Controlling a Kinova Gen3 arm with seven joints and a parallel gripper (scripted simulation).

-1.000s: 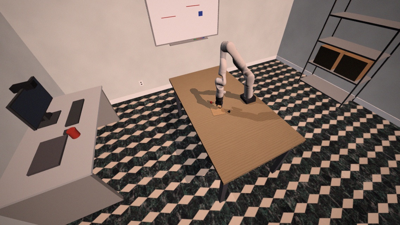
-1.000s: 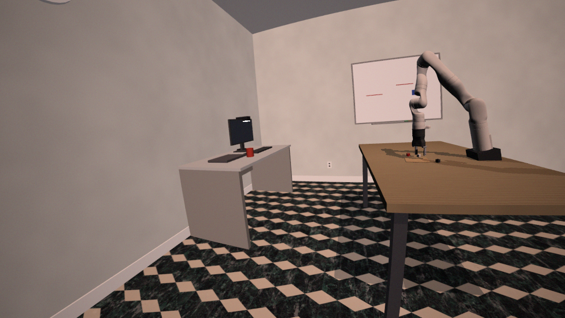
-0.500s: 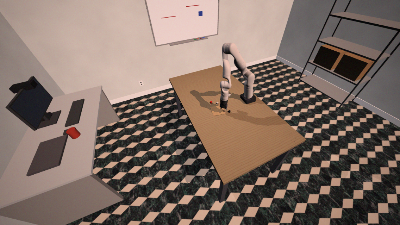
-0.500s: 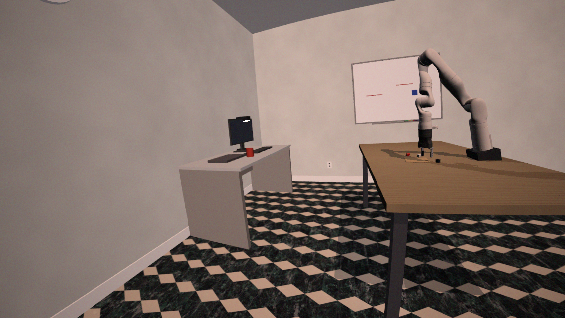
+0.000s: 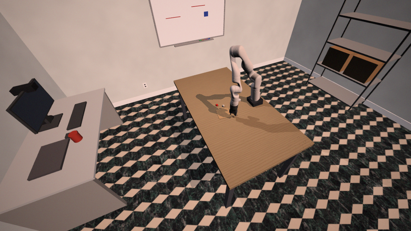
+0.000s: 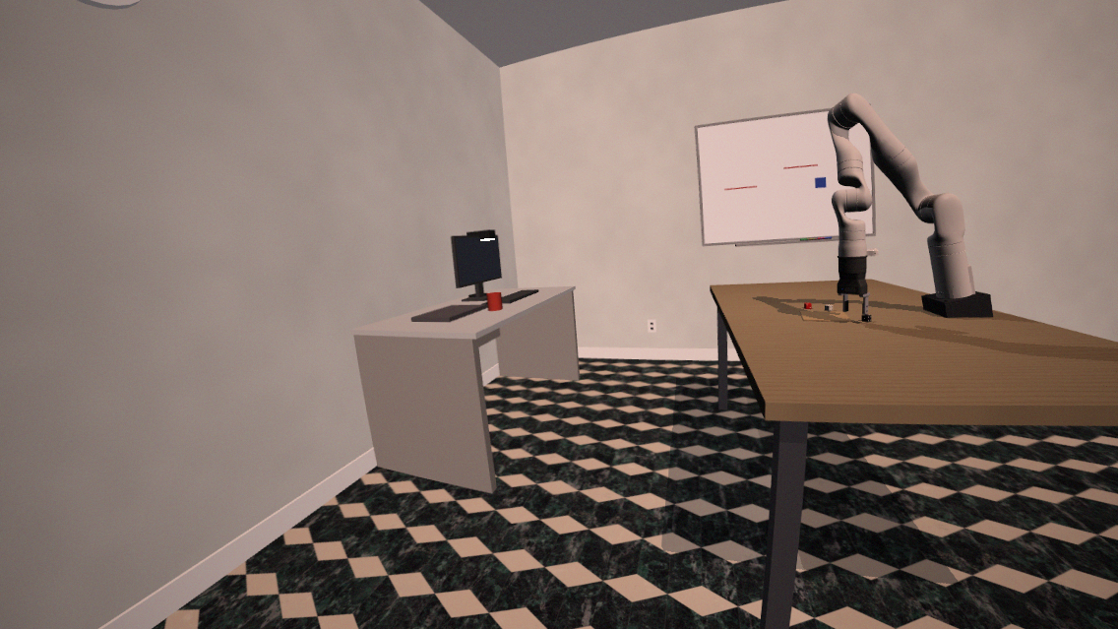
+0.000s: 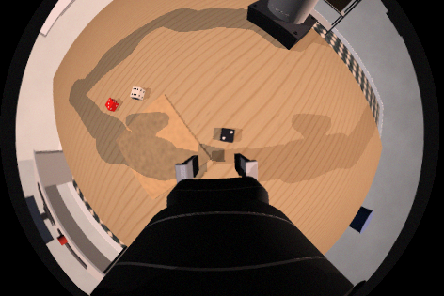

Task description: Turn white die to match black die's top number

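My gripper is now 40 mm past the black die, 20 mm to the left of it and 40 mm above it. Round my hand: white die: 20 mm ahead, 190 mm to the right, 40 mm below; red die: 90 mm ahead, 230 mm to the right, 40 mm below; tan mat: 70 mm ahead, 90 mm to the right, 50 mm below.
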